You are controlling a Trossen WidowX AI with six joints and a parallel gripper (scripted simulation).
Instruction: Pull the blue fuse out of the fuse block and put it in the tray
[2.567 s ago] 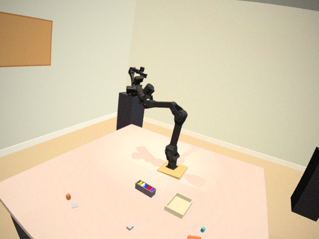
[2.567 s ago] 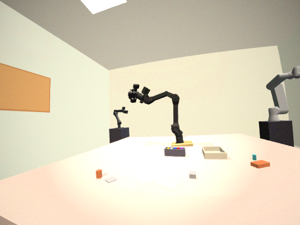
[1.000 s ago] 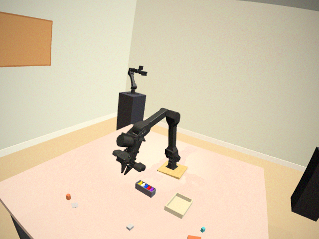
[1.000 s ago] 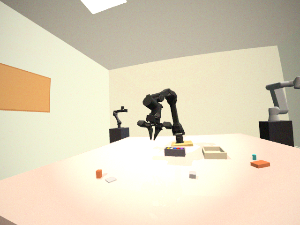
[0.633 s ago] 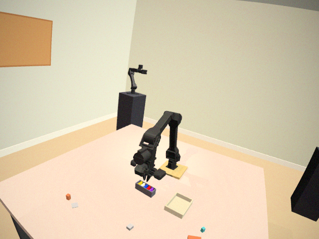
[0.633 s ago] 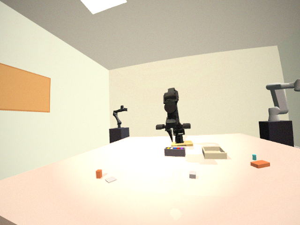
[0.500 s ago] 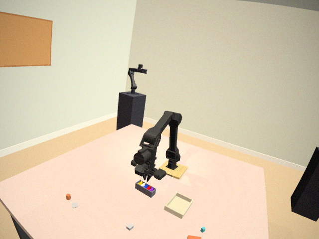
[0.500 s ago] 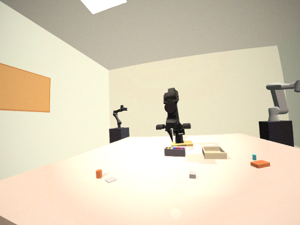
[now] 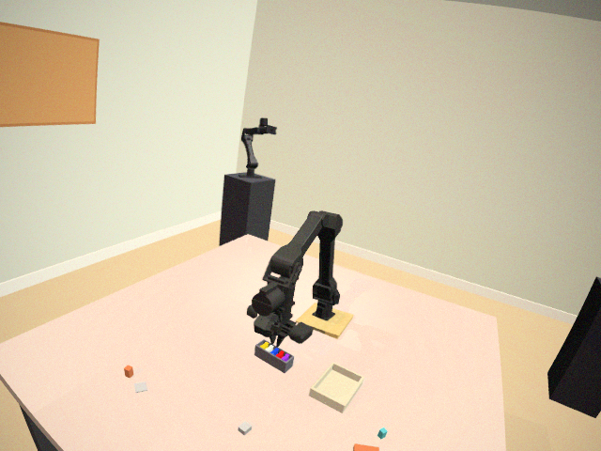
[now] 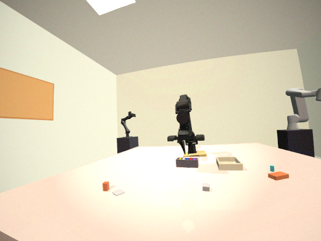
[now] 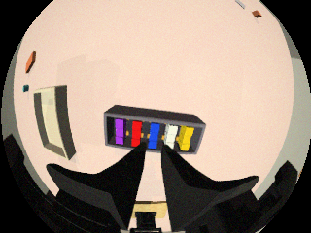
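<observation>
Now: the blue fuse 4 cm below my gripper tip. From my gripper tip the other things lie so: beige tray (3 cm behind, 20 cm to the left, 6 cm below); teal cube (4 cm ahead, 37 cm to the left, 5 cm below); grey cube (24 cm ahead, 10 cm to the left, 5 cm below).
</observation>
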